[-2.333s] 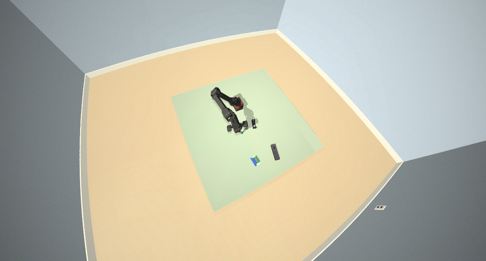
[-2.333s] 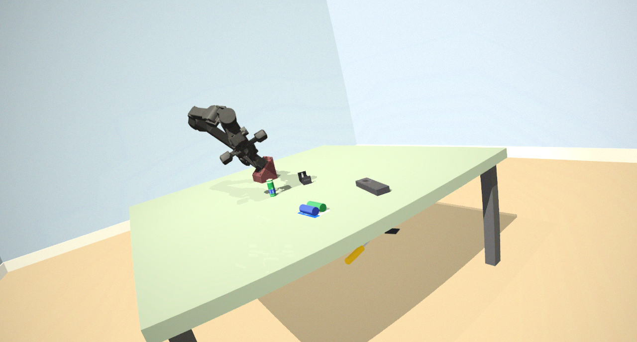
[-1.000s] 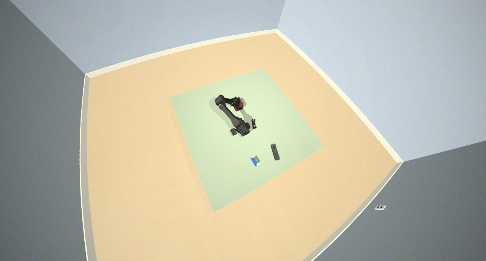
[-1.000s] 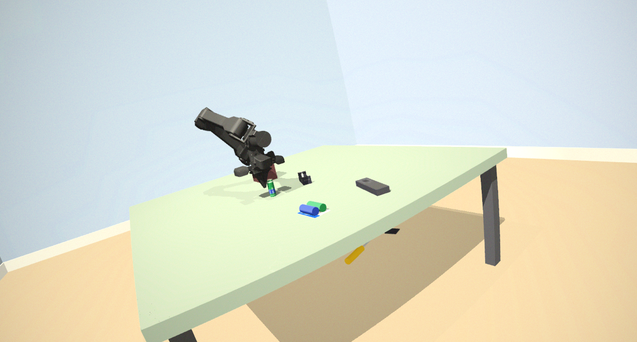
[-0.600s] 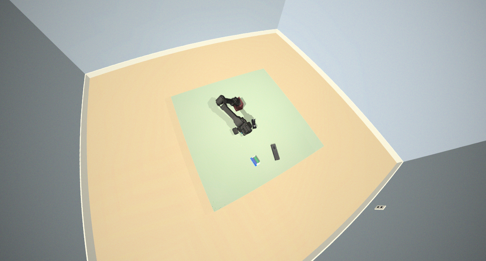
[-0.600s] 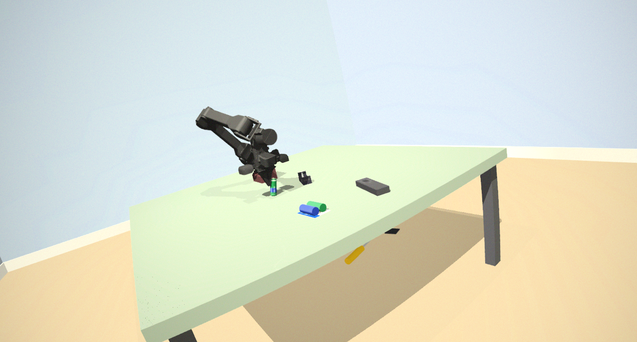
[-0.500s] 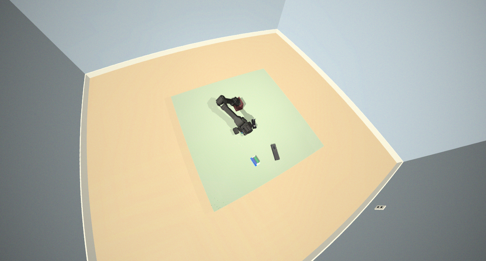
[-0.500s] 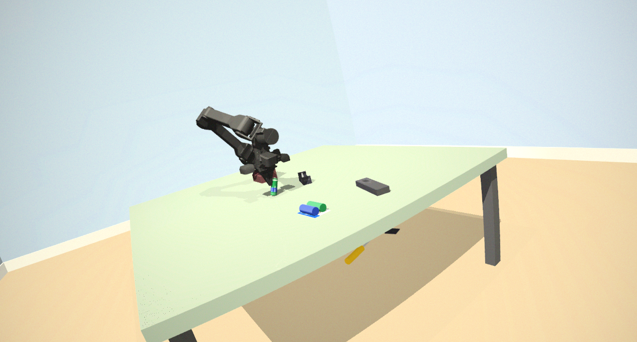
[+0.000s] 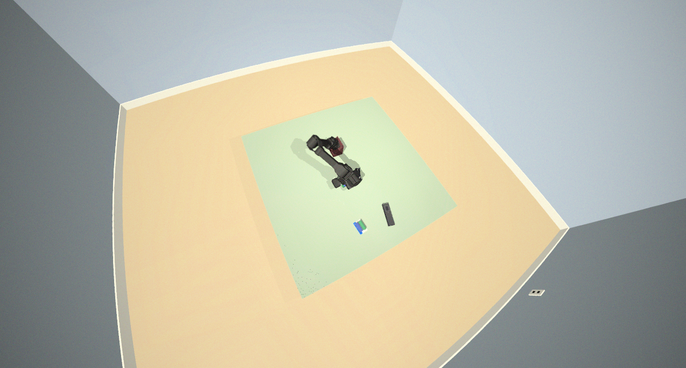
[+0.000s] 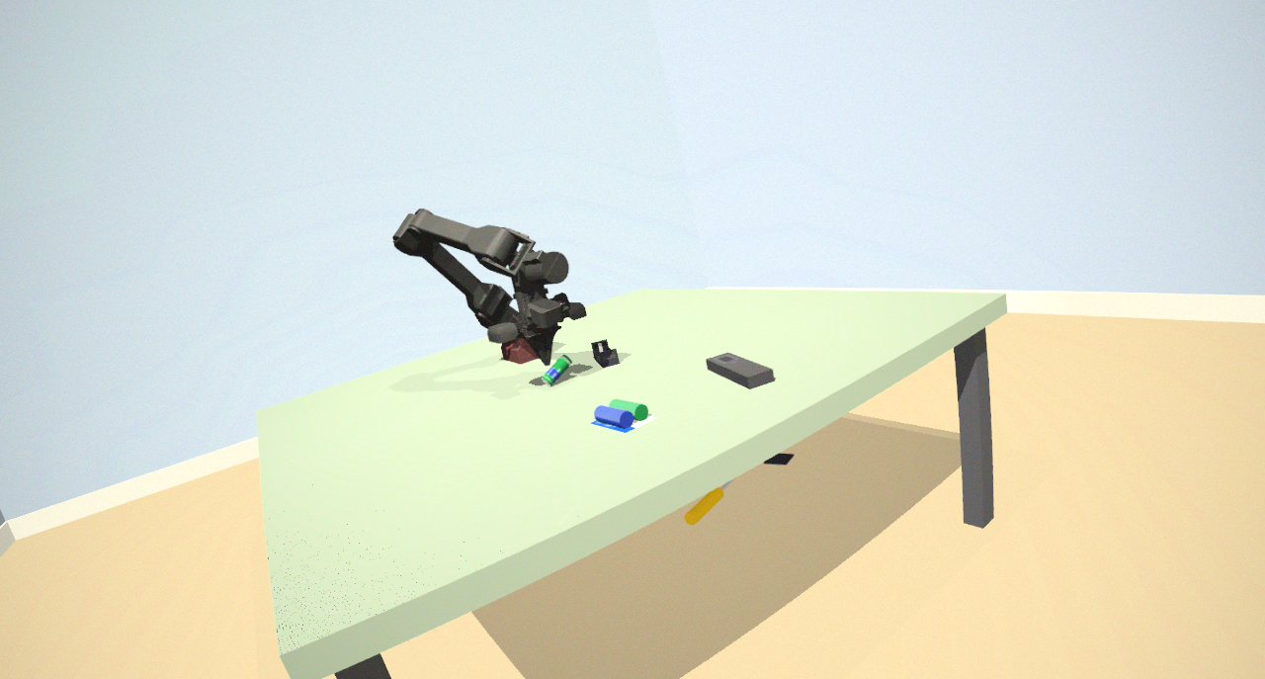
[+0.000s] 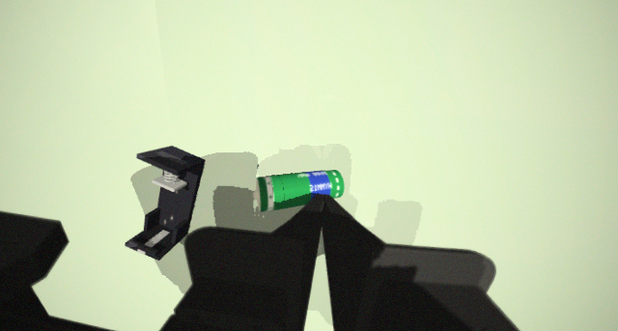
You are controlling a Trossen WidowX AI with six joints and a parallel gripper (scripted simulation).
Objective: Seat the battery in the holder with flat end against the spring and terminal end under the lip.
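Now: the battery 2 cm to the left of my gripper tip and 2 cm below it. From my gripper tip the other things lie so: yellow screwdriver 30 cm ahead, 23 cm below, 15 cm to the left; dark flat box 30 cm ahead, 23 cm to the left, 3 cm below.
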